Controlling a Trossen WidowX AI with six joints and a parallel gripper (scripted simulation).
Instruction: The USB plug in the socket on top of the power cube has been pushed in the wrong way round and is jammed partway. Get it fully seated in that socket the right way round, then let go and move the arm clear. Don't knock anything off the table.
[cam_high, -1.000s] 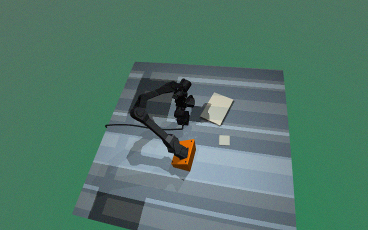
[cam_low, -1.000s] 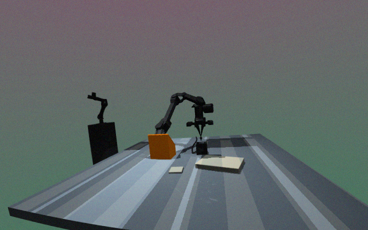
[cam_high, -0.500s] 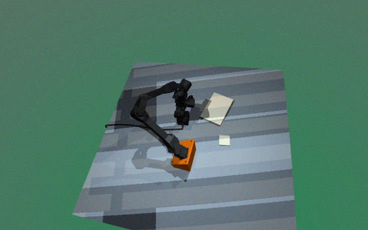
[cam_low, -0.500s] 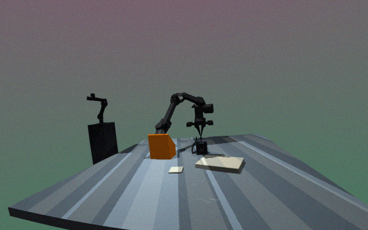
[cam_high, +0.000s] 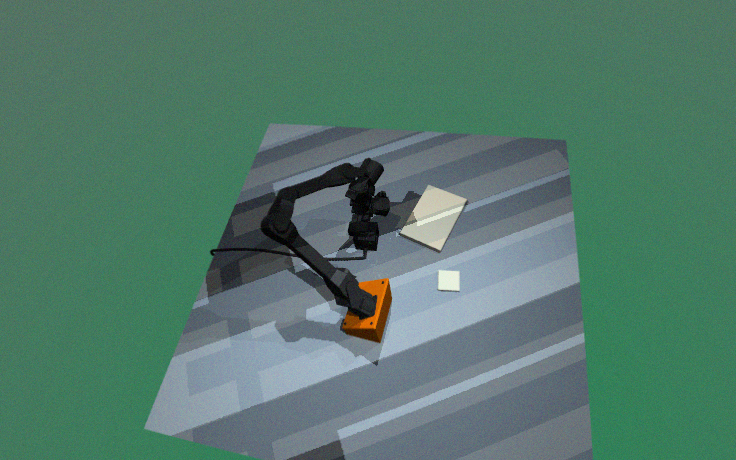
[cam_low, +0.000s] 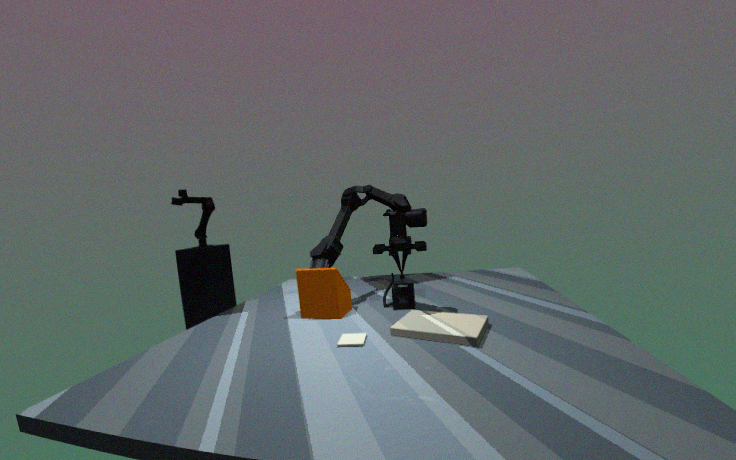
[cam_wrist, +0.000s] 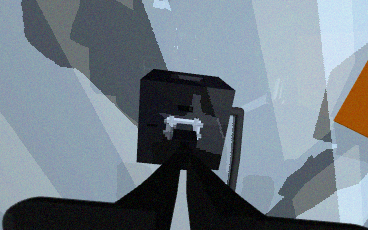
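My gripper tip is now 20 mm above the dark USB plug. From my gripper tip the other things lie so: flat cream slab (230 mm to the right, 120 mm below, 110 mm ahead); small cream tile (290 mm to the right, 130 mm below, 130 mm behind).
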